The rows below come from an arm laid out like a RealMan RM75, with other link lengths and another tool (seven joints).
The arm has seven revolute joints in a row. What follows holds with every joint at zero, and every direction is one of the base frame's.
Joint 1 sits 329.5 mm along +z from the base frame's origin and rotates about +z.
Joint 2 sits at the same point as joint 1 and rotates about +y.
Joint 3 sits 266.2 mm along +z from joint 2 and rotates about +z.
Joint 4 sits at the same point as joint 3 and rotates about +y.
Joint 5 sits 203.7 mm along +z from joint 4 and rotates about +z.
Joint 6 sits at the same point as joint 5 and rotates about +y.
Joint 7 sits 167 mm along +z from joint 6 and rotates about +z.
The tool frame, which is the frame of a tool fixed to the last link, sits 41 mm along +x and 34 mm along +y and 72 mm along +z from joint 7; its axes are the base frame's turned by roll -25, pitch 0 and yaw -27.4 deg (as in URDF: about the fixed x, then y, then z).
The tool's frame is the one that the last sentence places.
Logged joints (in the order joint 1, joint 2, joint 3, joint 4, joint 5, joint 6, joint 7), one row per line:
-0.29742, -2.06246, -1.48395, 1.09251, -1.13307, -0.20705, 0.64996
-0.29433, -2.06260, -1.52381, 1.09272, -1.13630, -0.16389, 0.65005
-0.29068, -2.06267, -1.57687, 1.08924, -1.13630, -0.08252, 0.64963
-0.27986, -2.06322, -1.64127, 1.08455, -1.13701, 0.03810, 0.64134
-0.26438, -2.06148, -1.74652, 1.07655, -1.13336, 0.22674, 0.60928
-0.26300, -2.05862, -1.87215, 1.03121, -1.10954, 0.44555, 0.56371
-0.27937, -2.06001, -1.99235, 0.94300, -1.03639, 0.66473, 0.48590
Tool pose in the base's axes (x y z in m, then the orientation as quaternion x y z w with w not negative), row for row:
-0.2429, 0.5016, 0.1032, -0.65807, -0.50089, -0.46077, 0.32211
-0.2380, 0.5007, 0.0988, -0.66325, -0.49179, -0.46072, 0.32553
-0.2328, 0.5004, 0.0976, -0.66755, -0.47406, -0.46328, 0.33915
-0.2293, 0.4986, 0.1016, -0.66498, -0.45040, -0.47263, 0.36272
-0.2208, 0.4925, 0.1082, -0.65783, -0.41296, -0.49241, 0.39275
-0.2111, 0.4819, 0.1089, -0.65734, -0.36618, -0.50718, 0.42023
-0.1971, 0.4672, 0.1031, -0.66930, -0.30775, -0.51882, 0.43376
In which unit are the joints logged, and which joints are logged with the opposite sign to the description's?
The joints are logged in radians. Opposite sign: joint 3.
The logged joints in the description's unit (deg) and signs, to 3 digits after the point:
-17.041, -118.170, 85.024, 62.596, -64.920, -11.863, 37.240
-16.864, -118.178, 87.308, 62.608, -65.105, -9.390, 37.245
-16.655, -118.182, 90.348, 62.409, -65.105, -4.728, 37.221
-16.035, -118.214, 94.038, 62.140, -65.146, 2.183, 36.746
-15.148, -118.114, 100.068, 61.682, -64.937, 12.991, 34.909
-15.069, -117.950, 107.266, 59.084, -63.572, 25.528, 32.298
-16.007, -118.030, 114.153, 54.030, -59.381, 38.086, 27.840

